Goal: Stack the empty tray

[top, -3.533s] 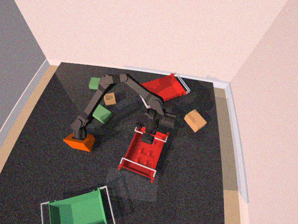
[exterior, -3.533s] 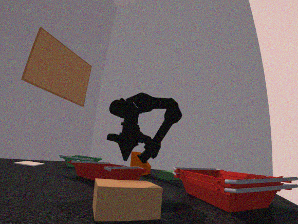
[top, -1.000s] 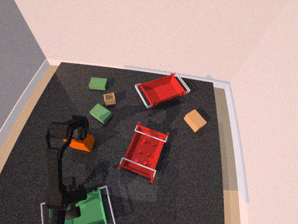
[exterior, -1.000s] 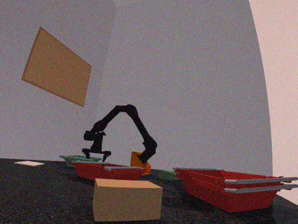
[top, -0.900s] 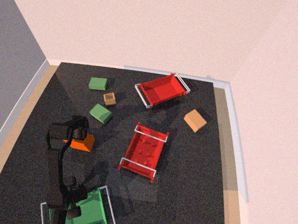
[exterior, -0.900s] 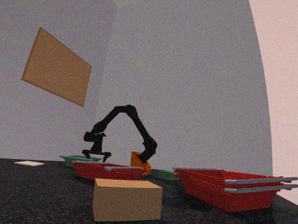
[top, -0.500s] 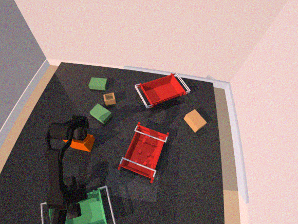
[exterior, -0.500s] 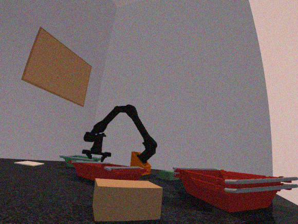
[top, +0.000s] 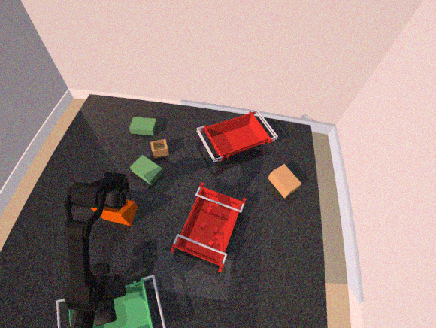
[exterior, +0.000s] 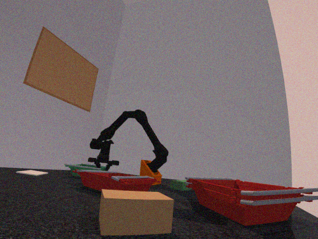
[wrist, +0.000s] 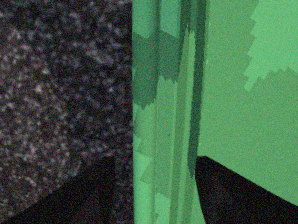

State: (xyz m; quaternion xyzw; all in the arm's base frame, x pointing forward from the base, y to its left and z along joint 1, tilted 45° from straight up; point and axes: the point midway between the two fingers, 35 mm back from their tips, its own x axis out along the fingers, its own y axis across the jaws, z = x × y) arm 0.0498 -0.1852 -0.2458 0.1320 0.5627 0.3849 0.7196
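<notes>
The green tray is 70 mm to the right of my gripper tip, 30 mm ahead of it and 30 mm above it. Also, from my gripper tip: tan box (630 mm ahead, 530 mm to the left, 20 mm above).
</notes>
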